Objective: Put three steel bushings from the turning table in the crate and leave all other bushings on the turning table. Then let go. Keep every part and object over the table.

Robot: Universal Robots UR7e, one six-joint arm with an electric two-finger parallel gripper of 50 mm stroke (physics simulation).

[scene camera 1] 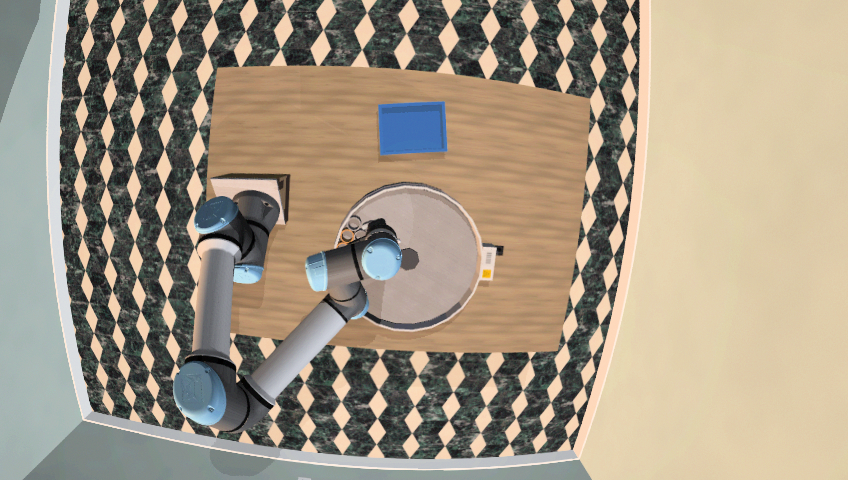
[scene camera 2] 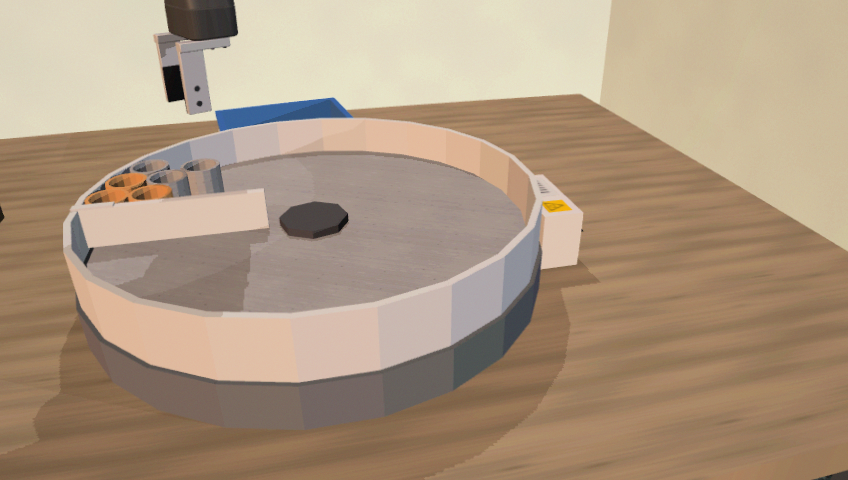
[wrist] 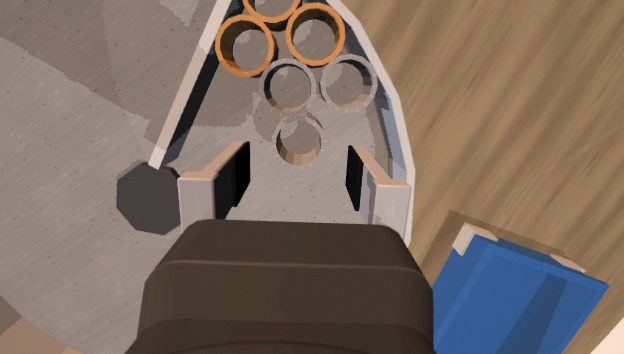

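Where they show: gripper, between the fingertips: (scene camera 2: pixel 188 105) (wrist: pixel 298 163); arm's base, origin of its link: (scene camera 1: pixel 255 206).
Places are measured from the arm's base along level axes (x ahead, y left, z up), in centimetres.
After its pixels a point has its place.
Note:
My gripper (scene camera 2: pixel 186 105) {x 33.9, y -4.9, z 5.1 cm} (wrist: pixel 298 163) {x 33.9, y -4.9, z 5.1 cm} is open and empty, above the turning table (scene camera 1: pixel 440 226) {x 53.1, y -3.7, z -4.8 cm} (scene camera 2: pixel 380 196) {x 51.8, y -9.1, z -4.8 cm} (wrist: pixel 100 125) {x 40.8, y -19.8, z -4.8 cm}. One steel bushing (scene camera 2: pixel 205 178) {x 34.6, y -6.8, z -1.8 cm} (wrist: pixel 298 158) {x 35.5, y -4.3, z -3.3 cm} stands upright just ahead of the fingertips in the wrist view. Behind it stand a second steel bushing (scene camera 2: pixel 182 189) (wrist: pixel 287 106) and a third steel bushing (scene camera 2: pixel 149 168) {x 28.5, y -2.2, z -1.8 cm} (wrist: pixel 350 103) {x 29.9, y -2.6, z -4.3 cm}, the latter beside the rim. Three orange bushings stand upright in the narrow corner beyond. The blue crate (scene camera 1: pixel 411 104) {x 42.4, y 30.6, z -5.1 cm} (scene camera 2: pixel 238 118) {x 36.4, y 29.5, z -6.5 cm} (wrist: pixel 462 280) {x 39.5, y 15.9, z -5.7 cm} is empty in scene camera 1, where the arm hides the fingers.
A white divider wall (scene camera 2: pixel 178 220) {x 32.5, y -13.7, z -2.9 cm} (wrist: pixel 185 95) {x 34.6, y -13.2, z -0.9 cm} and the raised rim enclose the bushings in a wedge. A black hub (scene camera 1: pixel 409 258) {x 45.0, y -13.2, z -4.1 cm} (scene camera 2: pixel 313 218) {x 44.5, y -14.1, z -4.0 cm} (wrist: pixel 148 198) {x 44.5, y -13.9, z -4.0 cm} sits at the turning table's centre. A white box (scene camera 1: pixel 487 262) {x 67.7, y -13.4, z -4.3 cm} (scene camera 2: pixel 559 237) {x 67.6, y -18.8, z -6.7 cm} with a yellow label is outside the rim.

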